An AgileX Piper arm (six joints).
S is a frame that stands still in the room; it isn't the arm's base.
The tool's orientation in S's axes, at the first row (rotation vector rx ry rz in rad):
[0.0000 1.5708 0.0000]
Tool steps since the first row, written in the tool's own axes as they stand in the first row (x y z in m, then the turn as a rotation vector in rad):
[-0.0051 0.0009 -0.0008 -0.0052 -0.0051 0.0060]
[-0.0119 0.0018 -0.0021 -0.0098 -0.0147 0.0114]
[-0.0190 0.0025 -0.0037 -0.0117 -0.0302 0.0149]
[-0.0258 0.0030 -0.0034 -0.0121 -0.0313 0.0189]
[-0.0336 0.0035 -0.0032 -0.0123 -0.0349 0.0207]
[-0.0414 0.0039 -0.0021 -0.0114 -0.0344 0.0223]
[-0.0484 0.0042 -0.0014 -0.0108 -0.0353 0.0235]
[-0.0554 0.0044 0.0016 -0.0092 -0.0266 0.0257]
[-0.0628 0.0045 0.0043 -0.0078 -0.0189 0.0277]
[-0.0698 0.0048 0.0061 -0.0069 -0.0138 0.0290]
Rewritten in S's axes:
[-0.0008 0.0009 0.0051 0.0060 -0.0051 0.0052]
[-0.0021 0.0018 0.0119 0.0114 -0.0147 0.0098]
[-0.0037 0.0025 0.0190 0.0149 -0.0302 0.0117]
[-0.0034 0.0030 0.0258 0.0189 -0.0313 0.0121]
[-0.0032 0.0035 0.0336 0.0207 -0.0349 0.0123]
[-0.0021 0.0039 0.0414 0.0223 -0.0344 0.0114]
[-0.0014 0.0042 0.0484 0.0235 -0.0353 0.0108]
[0.0016 0.0044 0.0554 0.0257 -0.0266 0.0092]
[0.0043 0.0045 0.0628 0.0277 -0.0189 0.0078]
[0.0061 0.0048 0.0698 0.0290 -0.0138 0.0069]

